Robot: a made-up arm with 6 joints. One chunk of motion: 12 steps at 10 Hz.
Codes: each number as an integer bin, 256 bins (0 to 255) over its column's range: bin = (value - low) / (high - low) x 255, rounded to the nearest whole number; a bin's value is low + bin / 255 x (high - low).
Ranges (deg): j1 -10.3..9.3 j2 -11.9..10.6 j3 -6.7..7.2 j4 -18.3..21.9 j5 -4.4..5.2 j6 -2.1..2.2
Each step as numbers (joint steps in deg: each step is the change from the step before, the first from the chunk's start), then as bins.
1 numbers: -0.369 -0.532 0.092 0.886 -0.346 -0.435
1 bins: 129 129 125 122 108 99
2 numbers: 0.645 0.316 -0.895 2.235 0.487 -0.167
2 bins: 142 138 106 130 130 115
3 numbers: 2.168 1.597 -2.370 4.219 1.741 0.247
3 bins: 162 153 79 143 163 139
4 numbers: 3.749 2.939 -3.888 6.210 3.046 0.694
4 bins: 183 168 52 155 198 166
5 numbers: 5.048 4.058 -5.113 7.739 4.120 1.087
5 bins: 200 181 29 165 226 189
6 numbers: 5.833 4.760 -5.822 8.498 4.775 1.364
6 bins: 210 189 16 170 244 205
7 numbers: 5.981 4.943 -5.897 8.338 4.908 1.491
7 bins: 212 191 15 169 247 213
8 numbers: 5.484 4.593 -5.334 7.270 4.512 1.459
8 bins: 205 187 25 162 237 211
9 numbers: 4.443 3.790 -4.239 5.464 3.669 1.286
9 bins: 192 178 45 151 214 201
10 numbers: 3.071 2.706 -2.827 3.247 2.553 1.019
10 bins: 174 166 71 137 185 185
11 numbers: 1.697 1.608 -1.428 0.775 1.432 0.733
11 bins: 156 153 97 121 155 168
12 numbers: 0.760 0.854 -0.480 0.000 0.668 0.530
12 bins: 144 145 114 116 135 156
